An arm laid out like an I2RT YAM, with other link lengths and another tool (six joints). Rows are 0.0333 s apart.
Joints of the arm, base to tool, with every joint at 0 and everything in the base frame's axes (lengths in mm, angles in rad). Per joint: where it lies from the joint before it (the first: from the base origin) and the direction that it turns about. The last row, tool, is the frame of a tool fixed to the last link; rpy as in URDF.
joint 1: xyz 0 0 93.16 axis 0 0 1
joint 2: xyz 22 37.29 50.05 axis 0 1 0
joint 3: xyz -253.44 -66.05 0 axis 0 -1 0
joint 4: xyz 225.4 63.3 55.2 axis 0 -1 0
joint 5: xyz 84.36 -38.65 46.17 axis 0 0 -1
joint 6: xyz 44.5 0 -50.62 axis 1 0 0
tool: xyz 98 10 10 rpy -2.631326 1.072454 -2.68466
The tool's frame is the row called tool.
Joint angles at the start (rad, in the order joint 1, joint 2, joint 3, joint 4, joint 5, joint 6):
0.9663, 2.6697, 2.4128, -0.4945, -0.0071, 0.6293
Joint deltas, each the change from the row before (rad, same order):
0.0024, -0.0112, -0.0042, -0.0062, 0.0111, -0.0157
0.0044, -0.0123, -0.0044, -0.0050, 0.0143, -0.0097
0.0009, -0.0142, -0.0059, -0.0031, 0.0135, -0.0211
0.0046, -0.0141, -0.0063, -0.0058, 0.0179, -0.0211
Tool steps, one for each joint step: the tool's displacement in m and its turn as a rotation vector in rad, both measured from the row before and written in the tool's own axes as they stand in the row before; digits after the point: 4 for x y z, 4 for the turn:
-0.0002, 0.0011, -0.0043, 0.0150, -0.0043, -0.0121
-0.0004, 0.0020, -0.0048, 0.0138, -0.0068, -0.0075
-0.0014, 0.0003, -0.0059, 0.0185, -0.0094, -0.0151
-0.0002, 0.0015, -0.0053, 0.0221, -0.0068, -0.0162

